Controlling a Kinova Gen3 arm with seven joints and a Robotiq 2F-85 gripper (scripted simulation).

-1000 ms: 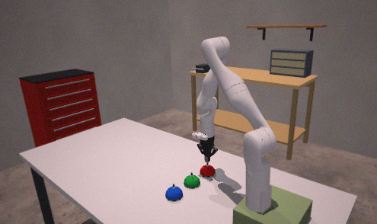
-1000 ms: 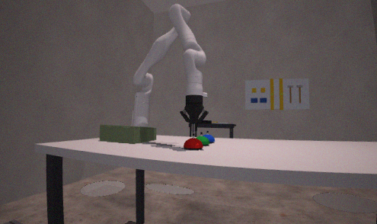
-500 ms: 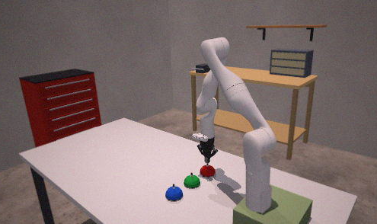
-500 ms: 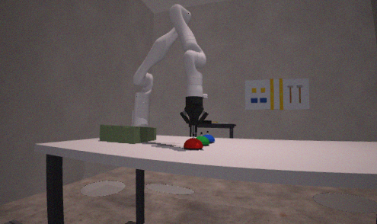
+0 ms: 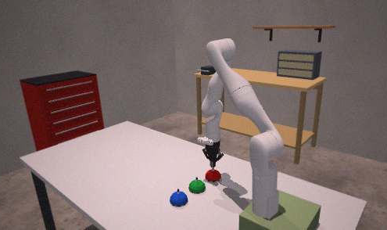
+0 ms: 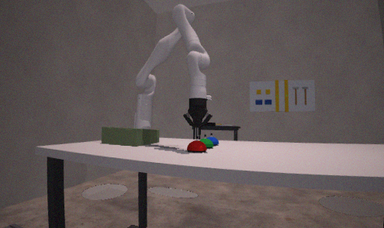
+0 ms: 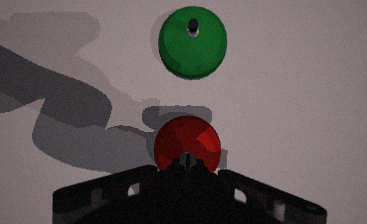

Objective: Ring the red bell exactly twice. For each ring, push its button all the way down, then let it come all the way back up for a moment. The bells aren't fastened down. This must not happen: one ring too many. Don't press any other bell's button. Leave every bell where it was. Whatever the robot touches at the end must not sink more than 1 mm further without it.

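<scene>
Right now my hand is 4 cm above the red bell. From my hand the other things lie so: green bell 13 cm to the left, 4 cm below, 2 cm behind; blue bell 26 cm to the left, 4 cm below, 3 cm behind.
</scene>
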